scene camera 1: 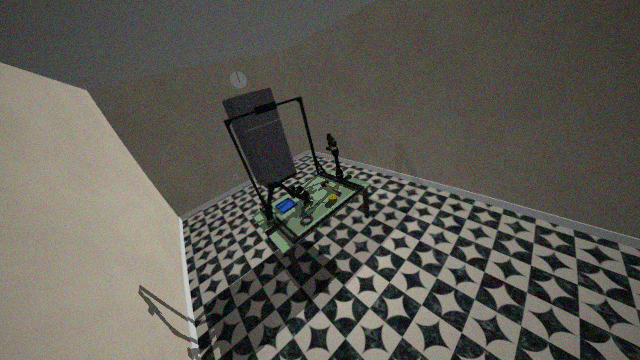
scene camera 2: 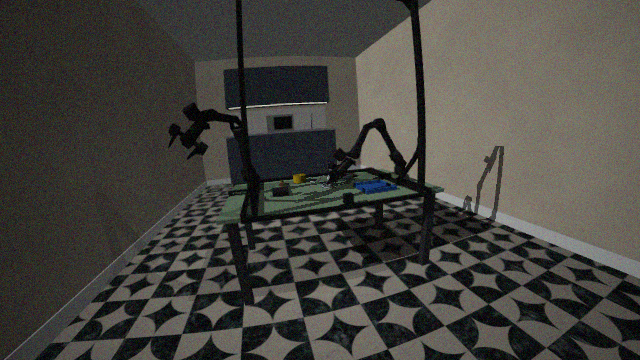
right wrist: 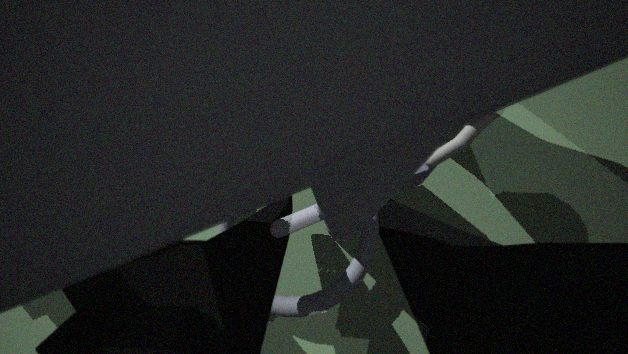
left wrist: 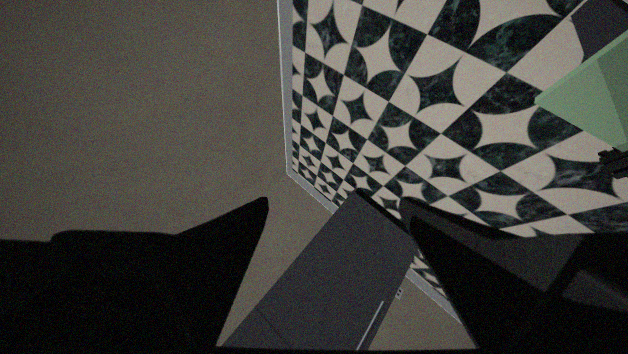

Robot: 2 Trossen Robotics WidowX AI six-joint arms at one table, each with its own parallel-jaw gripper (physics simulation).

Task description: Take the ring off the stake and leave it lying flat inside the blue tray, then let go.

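My right gripper is low over the green table, shut on the pale grey ring. In the right wrist view the ring's arc runs from finger to finger, partly in shadow. A pale rod, the stake, crosses just behind it. The blue tray lies flat on the table beside this gripper, with nothing in it. My left gripper is open and empty. It is raised high off the table's side and faces the wall and floor.
A yellow cylinder, a hammer, a small black box and a dark ring also lie on the table. Another pale rod shows at the right. A tall black frame stands around the table.
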